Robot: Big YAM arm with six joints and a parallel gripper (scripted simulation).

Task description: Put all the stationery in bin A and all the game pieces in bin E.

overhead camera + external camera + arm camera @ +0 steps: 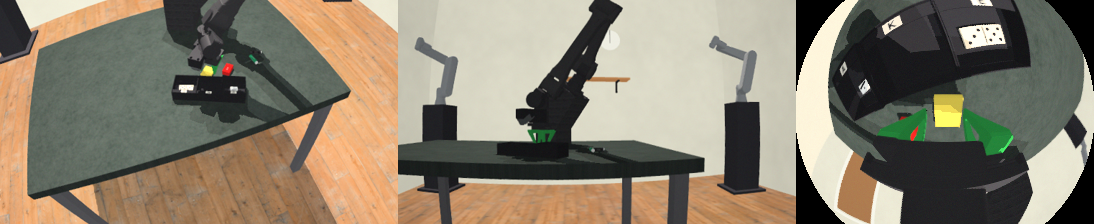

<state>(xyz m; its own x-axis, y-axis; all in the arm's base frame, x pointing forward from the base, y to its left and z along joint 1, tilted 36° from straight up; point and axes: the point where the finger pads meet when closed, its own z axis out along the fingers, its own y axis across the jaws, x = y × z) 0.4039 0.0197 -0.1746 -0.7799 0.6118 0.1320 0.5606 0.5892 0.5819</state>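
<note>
My gripper is now 10 mm past the yellow block and 20 mm above it. The rest, counted from my hand: red block 10 mm behind, 80 mm to the left, 10 mm below; bin row 90 mm ahead, 20 mm to the right; white die 60 mm ahead, 90 mm to the right, 10 mm below.
</note>
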